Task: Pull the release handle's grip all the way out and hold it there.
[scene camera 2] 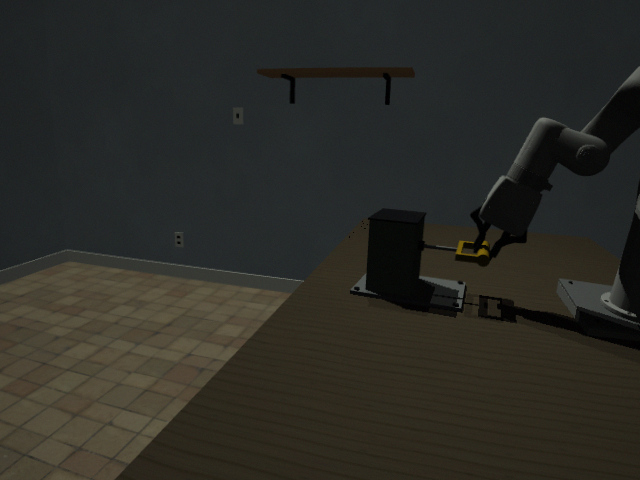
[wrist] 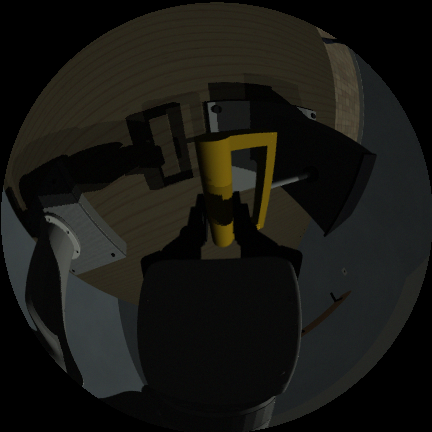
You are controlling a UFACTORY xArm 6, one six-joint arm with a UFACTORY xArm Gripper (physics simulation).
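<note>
The release handle's yellow grip (scene camera 2: 483,254) (wrist: 216,165) is a round bar on a yellow rectangular frame. A thin pale rod (scene camera 2: 440,247) (wrist: 292,180) joins the frame to the tall dark box (scene camera 2: 393,253) (wrist: 335,165), and a length of rod shows between them. The box stands upright on a grey base plate (scene camera 2: 445,289) (wrist: 235,116). My gripper (scene camera 2: 486,251) (wrist: 219,202) is shut on the grip, with one black finger on each side of the bar. The far finger passes through the frame's opening. The finger contact faces are partly hidden in shadow.
The handle is held above the wooden table (scene camera 2: 361,387) (wrist: 200,45), and its shadow falls beside the base plate. The robot's grey mounting plate (scene camera 2: 594,299) (wrist: 95,235) is at the right in the scene view. A wall shelf (scene camera 2: 336,72) (wrist: 327,315) hangs behind.
</note>
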